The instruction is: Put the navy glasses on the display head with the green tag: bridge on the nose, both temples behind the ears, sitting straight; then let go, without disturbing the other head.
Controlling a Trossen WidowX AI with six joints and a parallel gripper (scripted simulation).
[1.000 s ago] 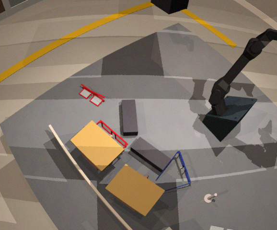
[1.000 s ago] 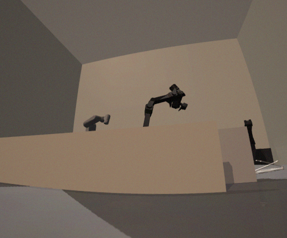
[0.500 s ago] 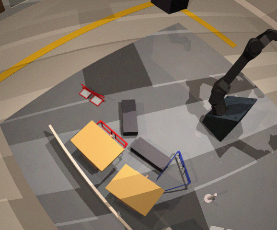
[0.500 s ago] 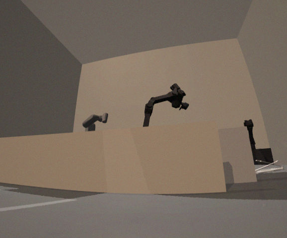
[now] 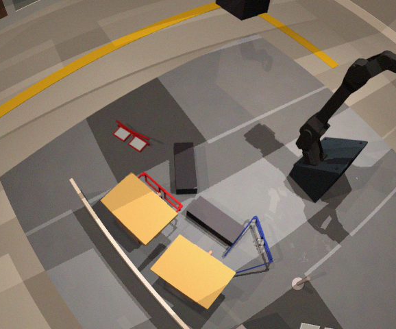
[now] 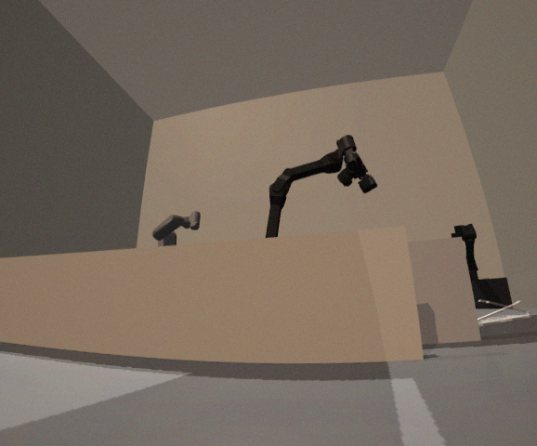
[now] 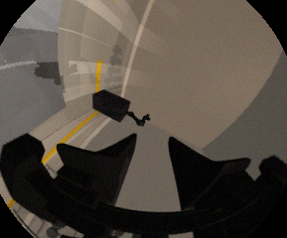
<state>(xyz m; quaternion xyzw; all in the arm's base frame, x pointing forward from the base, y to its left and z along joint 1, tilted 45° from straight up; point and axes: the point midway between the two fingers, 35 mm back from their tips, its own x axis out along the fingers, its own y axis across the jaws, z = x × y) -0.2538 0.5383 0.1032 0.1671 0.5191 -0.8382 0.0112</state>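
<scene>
The peg is 56 cm ahead of my gripper tip, 7 cm to the right of it and 54 cm below it. From my gripper tip the other things lie so: cream board (90 cm ahead, 39 cm to the right, 50 cm below).
</scene>
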